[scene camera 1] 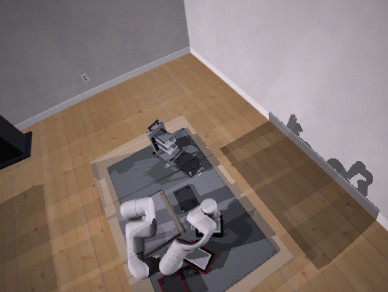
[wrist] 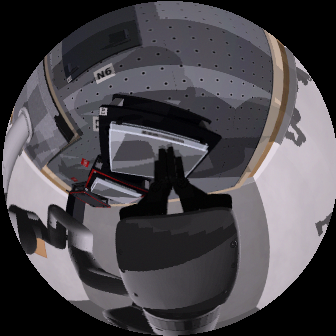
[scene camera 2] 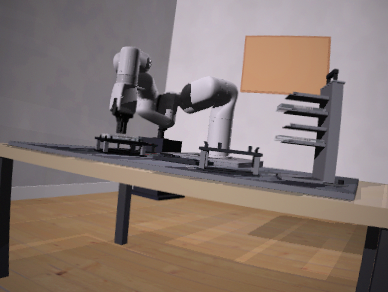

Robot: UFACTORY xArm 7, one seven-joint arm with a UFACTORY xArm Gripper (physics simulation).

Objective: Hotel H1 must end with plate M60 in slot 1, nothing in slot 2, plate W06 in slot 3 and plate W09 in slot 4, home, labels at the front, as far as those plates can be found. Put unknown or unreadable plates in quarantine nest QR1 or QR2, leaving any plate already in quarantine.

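Frame: origin at the arm's base, x ahead, y left, z up, level; centimetres.
Seen in the pictures: gripper, between the fingertips: (wrist: 167, 154) (scene camera 2: 120, 133); arm's base, origin of its link: (scene camera 2: 217, 157).
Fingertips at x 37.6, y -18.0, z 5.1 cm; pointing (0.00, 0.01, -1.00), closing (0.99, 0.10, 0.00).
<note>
Offsets run from my fingertips to a thing's middle. "*": to the spot under its first point.
My gripper (scene camera 2: 121, 129) (wrist: 167, 154) is shut and empty, pointing down over a light plate {dx -2.1, dy -1.7, dz -1.4 cm} (wrist: 135, 152) in the black nest {* dx -8.0, dy +2.8, dz -2.1 cm} (wrist: 104, 137) (scene camera 2: 146, 142) labelled L1. I cannot tell whether the fingertips touch it. The plate's front label is too blurred to read. In scene camera 1 the arm hides the fingers. The hotel {dx -6.5, dy +64.4, dz +8.1 cm} (scene camera 1: 155, 142) (scene camera 2: 327, 137) stands at the far end with four shelves. Light plates lie on its second shelf from the top (scene camera 2: 295, 108) and its lowest shelf {dx -4.7, dy +60.8, dz +3.4 cm} (scene camera 2: 300, 140); the other two look bare. Another light plate {dx -15.7, dy -14.2, dz -2.4 cm} (scene camera 1: 200, 257) (wrist: 114, 190) lies in a red-edged nest.
A second red-edged nest {dx -34.3, dy -23.2, dz -4.8 cm} (scene camera 1: 172, 284) (wrist: 90, 198) is beside the first. A flat dark nest {dx -7.9, dy +22.0, dz -6.2 cm} (scene camera 1: 185, 198) (wrist: 100, 47) is by the label N6 {* dx -7.2, dy +11.2, dz -7.1 cm} (wrist: 104, 73). A raised dark stand (scene camera 1: 187, 163) (scene camera 2: 230, 150) is near the hotel. A wood-edged grey panel (scene camera 1: 165, 220) lies beside the arm.
</note>
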